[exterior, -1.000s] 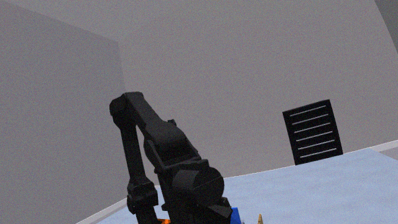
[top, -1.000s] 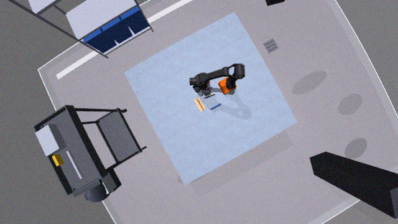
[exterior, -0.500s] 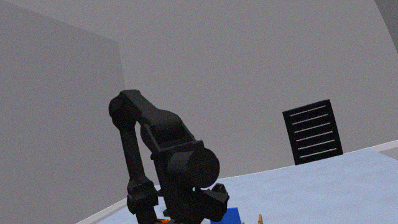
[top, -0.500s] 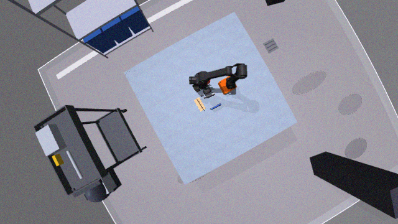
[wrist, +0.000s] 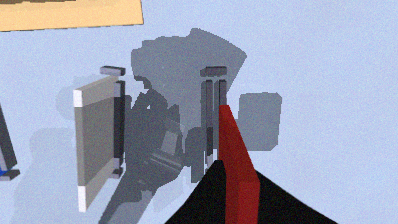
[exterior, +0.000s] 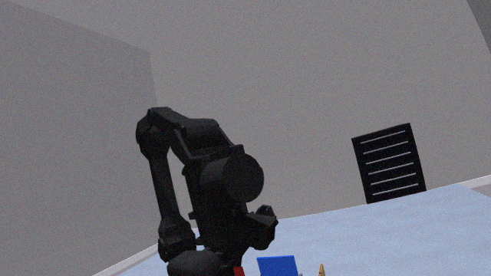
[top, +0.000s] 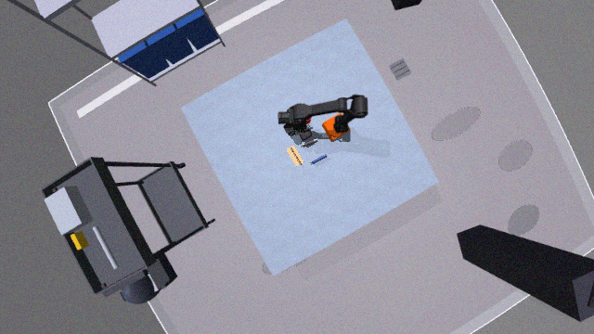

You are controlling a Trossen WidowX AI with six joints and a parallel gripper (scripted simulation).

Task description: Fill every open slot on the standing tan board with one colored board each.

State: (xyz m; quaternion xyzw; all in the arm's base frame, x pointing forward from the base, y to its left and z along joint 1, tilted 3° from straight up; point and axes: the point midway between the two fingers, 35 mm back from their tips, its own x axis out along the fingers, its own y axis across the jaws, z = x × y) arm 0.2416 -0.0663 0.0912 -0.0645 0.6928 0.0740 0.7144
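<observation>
My gripper tip is now 7 cm short of the tan board, 15 cm to the right of it and 9 cm above it. Round my gripper tip: blue board (7 cm behind, 22 cm to the left, 10 cm below); red board (2 cm behind).
</observation>
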